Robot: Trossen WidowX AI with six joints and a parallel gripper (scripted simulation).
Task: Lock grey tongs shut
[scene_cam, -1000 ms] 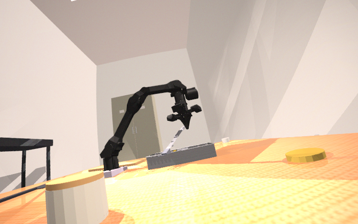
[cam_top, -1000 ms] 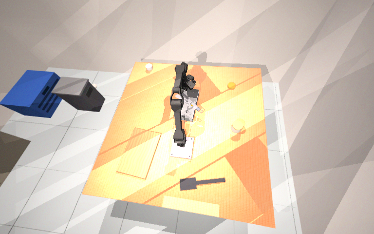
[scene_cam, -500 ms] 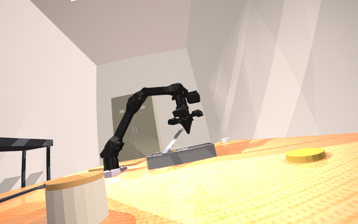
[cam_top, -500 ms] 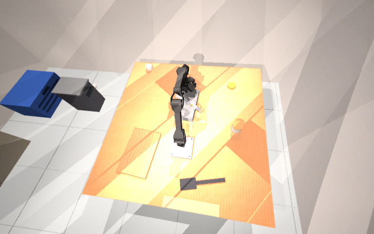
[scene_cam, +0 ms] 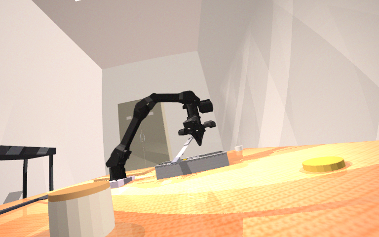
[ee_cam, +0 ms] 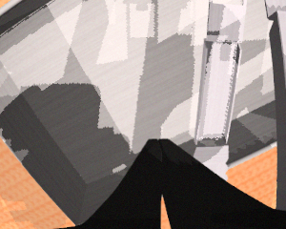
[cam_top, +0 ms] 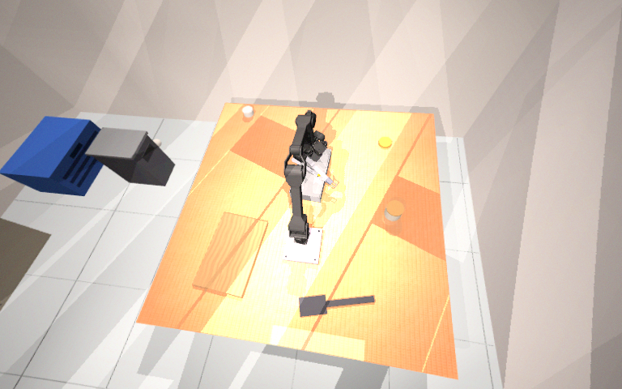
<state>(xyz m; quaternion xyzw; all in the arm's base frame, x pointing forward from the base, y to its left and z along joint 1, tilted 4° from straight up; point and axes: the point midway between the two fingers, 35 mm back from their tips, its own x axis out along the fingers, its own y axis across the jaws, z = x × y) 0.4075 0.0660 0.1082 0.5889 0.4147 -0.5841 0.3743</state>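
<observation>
Now: the grey roasting tin 70 mm below my gripper tip, 50 mm behind it and 10 mm to the right of it. From my gripper tip the other things lie so: small white cup 500 mm to the left, 290 mm ahead, 80 mm below; yellow disc 360 mm to the right, 250 mm ahead, 90 mm below; lidded white pot 460 mm to the right, 170 mm behind, 70 mm below.
</observation>
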